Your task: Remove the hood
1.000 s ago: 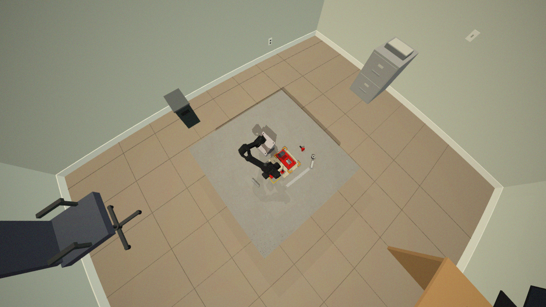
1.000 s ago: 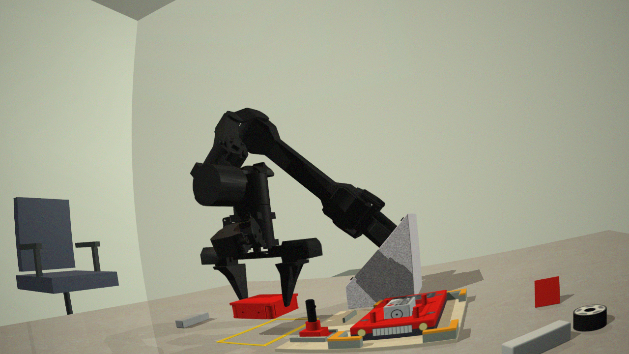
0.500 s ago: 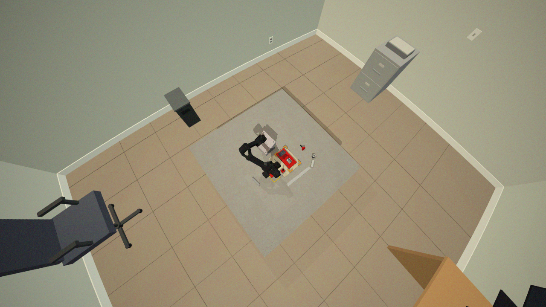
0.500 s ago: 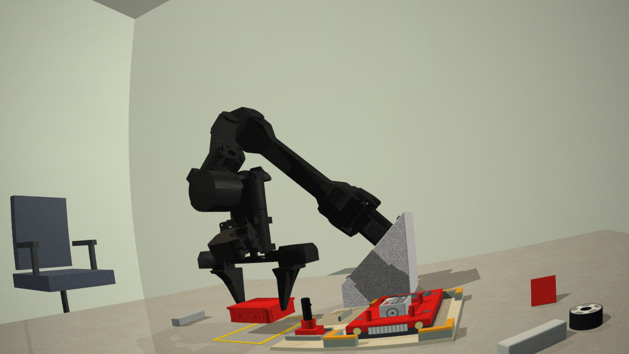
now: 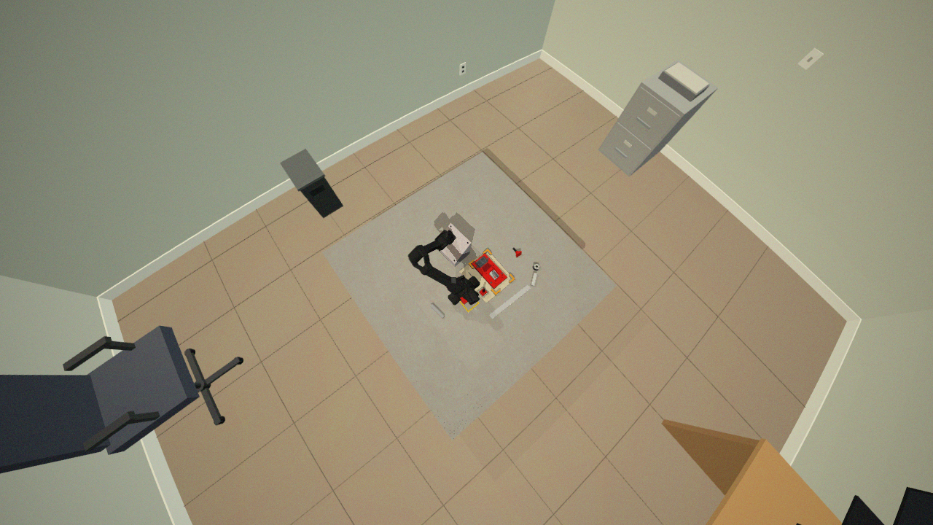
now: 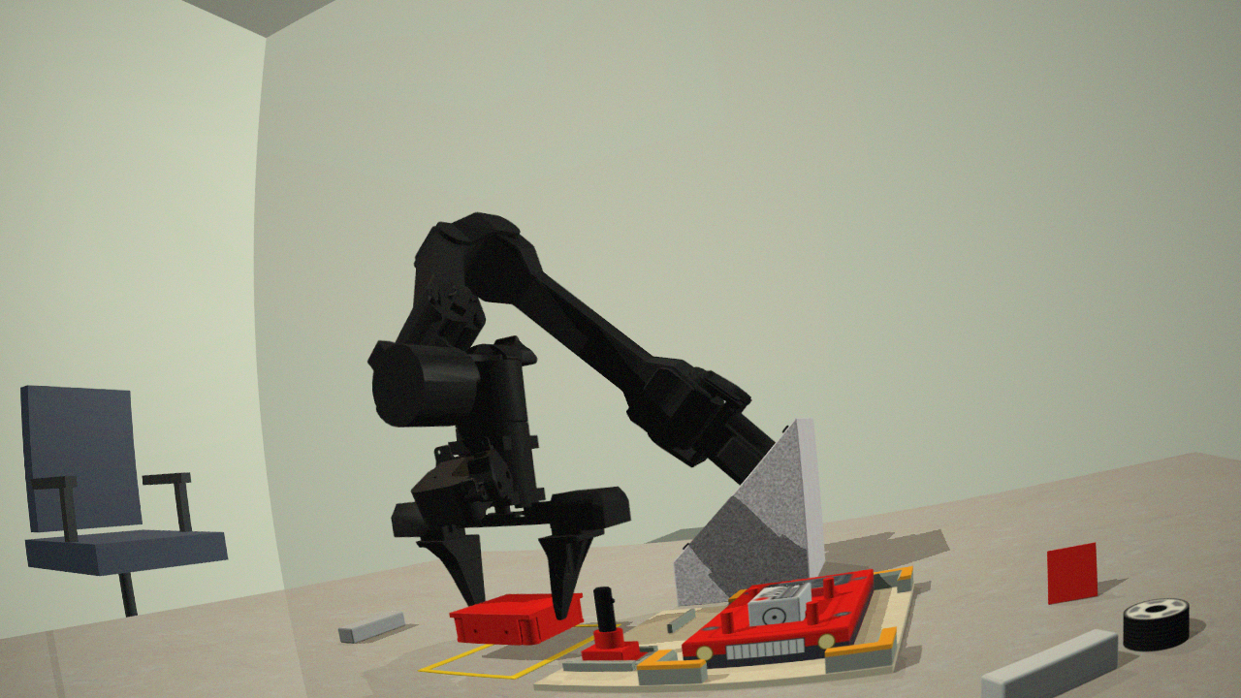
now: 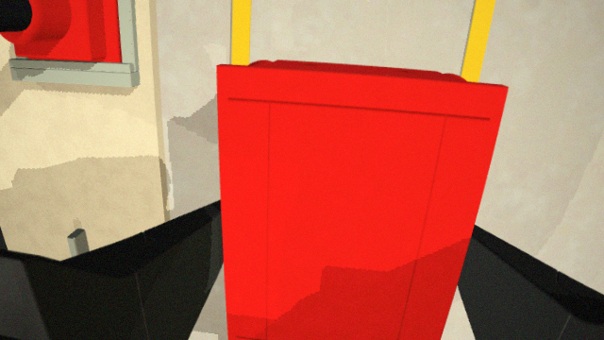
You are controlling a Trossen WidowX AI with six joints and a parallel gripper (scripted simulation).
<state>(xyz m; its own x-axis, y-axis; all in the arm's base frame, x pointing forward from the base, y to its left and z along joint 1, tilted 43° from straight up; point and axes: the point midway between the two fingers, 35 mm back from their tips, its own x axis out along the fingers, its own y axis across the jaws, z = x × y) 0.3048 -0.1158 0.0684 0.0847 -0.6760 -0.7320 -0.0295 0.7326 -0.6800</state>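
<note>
The black post is 6 cm ahead of my gripper tip, 10 cm to the left of it and 1 cm above it. The rest, counted from my gripper tip: grey engine block (2 cm ahead, 22 cm to the left); grey bar (19 cm ahead, 39 cm to the left, 2 cm below); red hood (right at my gripper tip).
</note>
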